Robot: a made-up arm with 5 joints.
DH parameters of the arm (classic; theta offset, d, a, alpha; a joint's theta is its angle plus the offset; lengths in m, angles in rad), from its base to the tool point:
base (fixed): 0.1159 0 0.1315 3.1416
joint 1: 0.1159 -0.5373 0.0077 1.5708
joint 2: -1.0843 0 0.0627 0
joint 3: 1.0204 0 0.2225 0
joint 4: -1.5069 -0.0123 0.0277 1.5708
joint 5: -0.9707 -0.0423 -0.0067 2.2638
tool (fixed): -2.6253 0.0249 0 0
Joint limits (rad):
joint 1: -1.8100..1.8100
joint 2: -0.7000..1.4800
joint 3: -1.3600..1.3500
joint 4: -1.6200..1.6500
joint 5: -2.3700..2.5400
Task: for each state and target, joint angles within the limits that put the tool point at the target. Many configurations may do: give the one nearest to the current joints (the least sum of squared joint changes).
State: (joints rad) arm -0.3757 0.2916 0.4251 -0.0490 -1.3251
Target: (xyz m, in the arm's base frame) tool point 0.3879 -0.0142 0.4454
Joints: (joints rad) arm 0.1343 -0.1466 0.9122 -0.3500 -1.3144
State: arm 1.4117 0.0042 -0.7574 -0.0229 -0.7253
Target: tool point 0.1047 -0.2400 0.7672
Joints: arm 1.6575 -0.0229 -0.5503 -0.0485 -0.6994
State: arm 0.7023 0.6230 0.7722 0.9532 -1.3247
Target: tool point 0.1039 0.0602 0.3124
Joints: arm 0.9282 0.8475 1.0889 1.0447 -1.3412
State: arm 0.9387 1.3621 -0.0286 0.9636 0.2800
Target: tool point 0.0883 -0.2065 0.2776
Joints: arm 1.6211 1.4800 -0.4663 0.4082 0.9238
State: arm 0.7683 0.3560 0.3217 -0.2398 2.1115
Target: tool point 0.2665 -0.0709 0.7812
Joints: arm 0.4135 -0.4659 -0.0338 -0.9705 2.2490
